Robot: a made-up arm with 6 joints.
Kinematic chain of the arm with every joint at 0, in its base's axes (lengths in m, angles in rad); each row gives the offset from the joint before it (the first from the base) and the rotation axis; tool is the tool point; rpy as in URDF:
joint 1: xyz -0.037 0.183 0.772 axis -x
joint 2: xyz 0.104 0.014 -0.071 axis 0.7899 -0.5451 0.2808
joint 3: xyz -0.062 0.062 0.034 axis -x
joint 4: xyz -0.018 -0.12 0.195 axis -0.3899 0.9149 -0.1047
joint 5: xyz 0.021 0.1 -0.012 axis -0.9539 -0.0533 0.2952
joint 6: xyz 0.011 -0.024 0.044 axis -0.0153 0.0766 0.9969
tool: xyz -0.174 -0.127 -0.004 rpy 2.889 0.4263 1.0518
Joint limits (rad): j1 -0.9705..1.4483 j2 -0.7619..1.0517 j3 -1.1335..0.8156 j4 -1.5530..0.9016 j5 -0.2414..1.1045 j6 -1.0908..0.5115
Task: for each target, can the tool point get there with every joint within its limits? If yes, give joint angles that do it. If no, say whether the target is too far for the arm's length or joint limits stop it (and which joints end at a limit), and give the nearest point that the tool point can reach.
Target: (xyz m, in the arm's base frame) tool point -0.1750 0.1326 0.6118
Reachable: yes | joints -0.4318 0.6351 -0.9104 -0.5057 0.6090 -0.7776
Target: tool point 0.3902 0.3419 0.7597
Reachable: no: joint limits stop it (at a limit: joint 2, joint 4, joint 5, joint 6) | nearest point 0.2762 0.4210 0.7536 | short by 0.139 m
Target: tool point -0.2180 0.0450 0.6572
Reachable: yes | joints -0.3662 0.7921 -0.3671 0.0086 0.6781 -0.7902
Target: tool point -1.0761 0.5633 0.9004
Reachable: no: too far | nearest point -0.3317 0.3565 0.9135 | short by 0.773 m
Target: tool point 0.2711 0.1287 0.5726
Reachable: no: joint limits stop it (at a limit: joint 2, joint 3, joint 4, joint 6) | nearest point 0.1963 0.1094 0.5015 | short by 0.105 m
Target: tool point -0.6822 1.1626 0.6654
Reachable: no: too far | nearest point -0.2003 0.5377 0.7334 | short by 0.792 m
